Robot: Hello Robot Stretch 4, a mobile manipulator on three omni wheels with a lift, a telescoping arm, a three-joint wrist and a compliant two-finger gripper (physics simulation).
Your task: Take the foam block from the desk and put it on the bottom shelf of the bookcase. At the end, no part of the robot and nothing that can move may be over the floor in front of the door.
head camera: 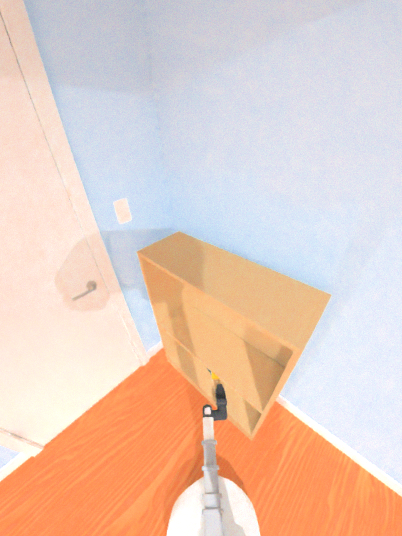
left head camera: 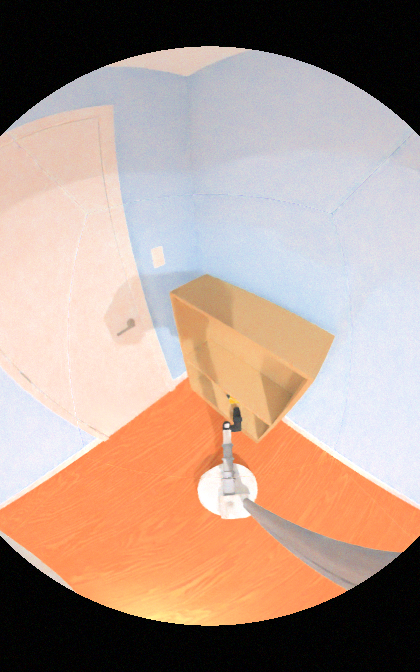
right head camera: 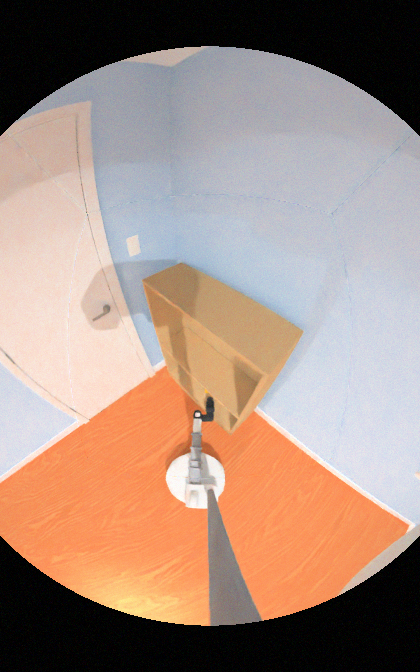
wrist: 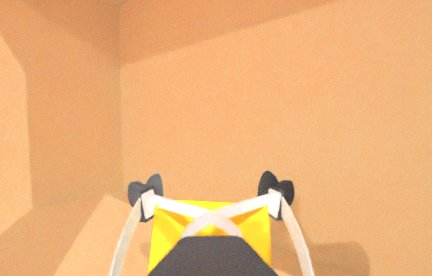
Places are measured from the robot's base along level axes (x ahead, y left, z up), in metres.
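Pixels of known places: gripper, fingertip midpoint: (wrist: 212,187).
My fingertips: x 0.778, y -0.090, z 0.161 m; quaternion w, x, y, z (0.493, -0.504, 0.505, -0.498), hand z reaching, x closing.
Behind a point stands the place of what it marks.
The yellow foam block (head camera: 215,376) @(x 0.715, y -0.068, z 0.124 m) (left head camera: 233,400) @(x 0.717, y -0.078, z 0.130 m) (right head camera: 206,391) (wrist: 161,240) @(x 0.720, y -0.051, z 0.135 m) is held between the fingers of my gripper (wrist: 212,187) @(x 0.778, y -0.090, z 0.161 m), which is shut on it. The block is in the lower compartment of the wooden bookcase (head camera: 250,290) @(x 0.611, y -0.178, z 1.033 m) (left head camera: 270,320) @(x 0.666, y -0.172, z 1.033 m) (right head camera: 235,310), partly hidden under the middle shelf's front edge in the head views. The wrist view shows the bookcase's back and left side wall ahead, and the bottom shelf (wrist: 85,240) @(x 0.851, y 0.072, z 0.073 m) below left. Whether the block touches the bottom shelf cannot be told. The desk cannot be made out.
The door (head camera: 30,225) @(x 0.777, y 0.631, z 1.263 m) (left head camera: 50,300) @(x 0.618, y 0.791, z 1.248 m) (right head camera: 45,280) stands left of the bookcase, with wooden floor (head camera: 100,430) @(x 0.452, y 0.712, z -0.027 m) in front of it. The arm (head camera: 210,455) @(x 0.269, y -0.003, z 0.273 m) reaches from the white round base (left head camera: 207,492) @(x -0.017, y 0.133, z 0.187 m) toward the bookcase. A blue wall (head camera: 300,150) @(x 0.761, y -0.325, z 1.460 m) stands behind the bookcase.
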